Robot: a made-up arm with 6 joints.
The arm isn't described. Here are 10 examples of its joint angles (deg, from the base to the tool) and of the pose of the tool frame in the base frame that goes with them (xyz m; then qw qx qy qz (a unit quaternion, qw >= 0)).
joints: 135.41 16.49 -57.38 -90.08 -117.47 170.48
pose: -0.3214 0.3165 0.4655 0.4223 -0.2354 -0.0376 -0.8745
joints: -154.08 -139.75 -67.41 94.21 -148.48 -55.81
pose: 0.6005 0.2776 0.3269 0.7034 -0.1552 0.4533 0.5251
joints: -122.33 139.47 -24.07 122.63 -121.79 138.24
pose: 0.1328 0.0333 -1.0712 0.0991 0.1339 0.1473 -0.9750
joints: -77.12 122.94 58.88 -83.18 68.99 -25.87
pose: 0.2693 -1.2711 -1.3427 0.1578 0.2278 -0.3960 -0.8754
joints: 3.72 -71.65 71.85 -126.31 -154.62 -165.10
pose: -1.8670 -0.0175 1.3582 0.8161 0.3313 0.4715 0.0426
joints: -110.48 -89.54 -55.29 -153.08 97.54 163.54
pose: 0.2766 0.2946 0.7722 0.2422 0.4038 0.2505 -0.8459
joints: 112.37 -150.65 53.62 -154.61 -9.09 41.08
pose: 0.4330 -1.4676 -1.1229 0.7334 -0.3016 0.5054 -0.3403
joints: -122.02 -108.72 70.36 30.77 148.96 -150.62
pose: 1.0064 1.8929 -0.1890 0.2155 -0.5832 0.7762 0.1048
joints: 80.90 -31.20 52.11 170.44 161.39 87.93
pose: -0.2573 -0.5154 2.2996 0.6947 0.0848 0.7115 0.0628
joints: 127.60 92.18 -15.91 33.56 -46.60 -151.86
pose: -0.5024 0.8913 -0.7273 0.9096 -0.2690 0.2919 -0.1225
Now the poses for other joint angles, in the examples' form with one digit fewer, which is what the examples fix.
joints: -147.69 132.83 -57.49 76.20 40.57 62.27
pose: 0.057 0.085 -0.547 0.922 0.381 -0.015 -0.058
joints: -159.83 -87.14 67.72 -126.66 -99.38 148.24
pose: 1.959 0.608 0.881 0.078 0.824 -0.391 -0.403
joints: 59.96 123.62 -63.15 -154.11 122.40 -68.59
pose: -0.107 0.130 -0.209 0.772 -0.469 -0.429 -0.031
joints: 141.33 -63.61 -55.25 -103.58 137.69 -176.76
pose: 0.057 -0.098 0.796 0.649 -0.749 0.061 0.123
